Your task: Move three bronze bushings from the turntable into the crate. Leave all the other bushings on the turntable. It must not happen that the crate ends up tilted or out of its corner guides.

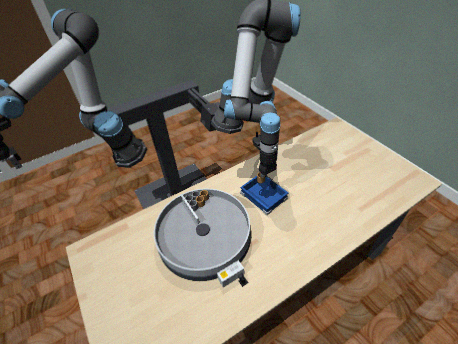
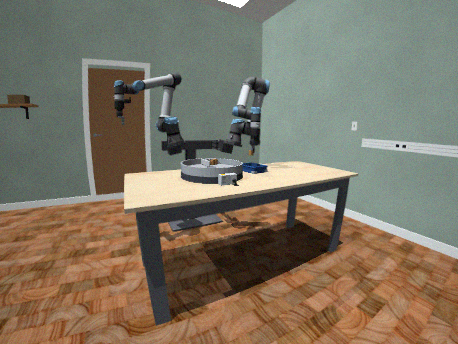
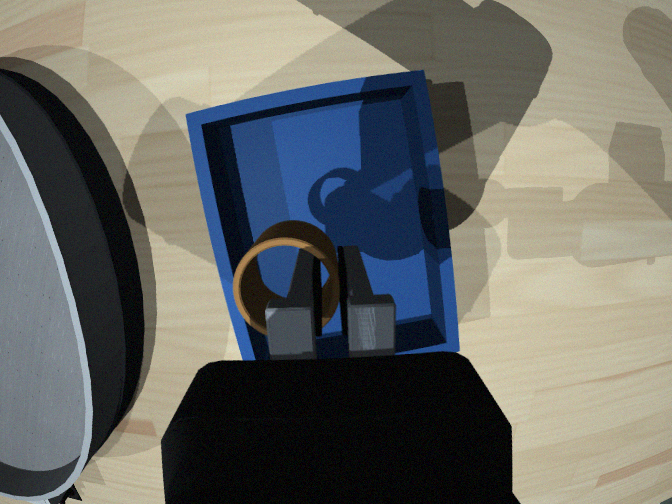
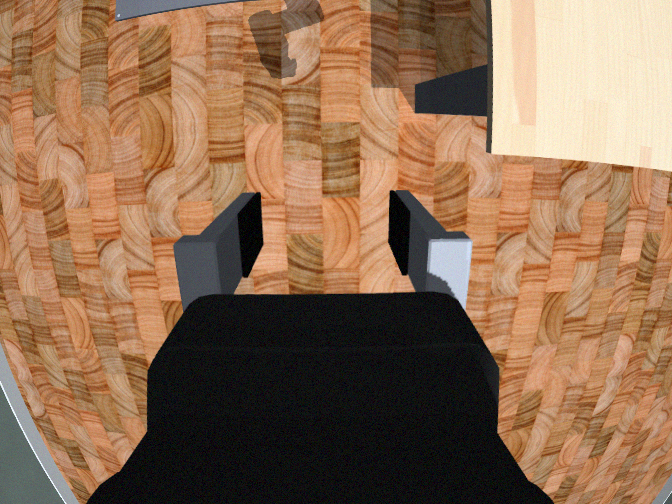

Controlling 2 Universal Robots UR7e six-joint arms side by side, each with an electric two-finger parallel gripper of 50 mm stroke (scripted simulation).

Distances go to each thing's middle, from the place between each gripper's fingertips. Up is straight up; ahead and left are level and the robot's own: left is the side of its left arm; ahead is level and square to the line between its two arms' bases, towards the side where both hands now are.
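Measured from my right hand, the blue crate (image 1: 264, 195) sits 350 mm ahead, 990 mm to the left and 350 mm below. I also see the turntable (image 1: 222, 230), which is 440 mm ahead of my right hand, 630 mm to the left of it and 330 mm below it.
From my left hand, the turntable is 35 cm to the right, 9 cm ahead and 11 cm below. The blue crate, counted from that same left hand, is 14 cm below and 1 cm ahead.
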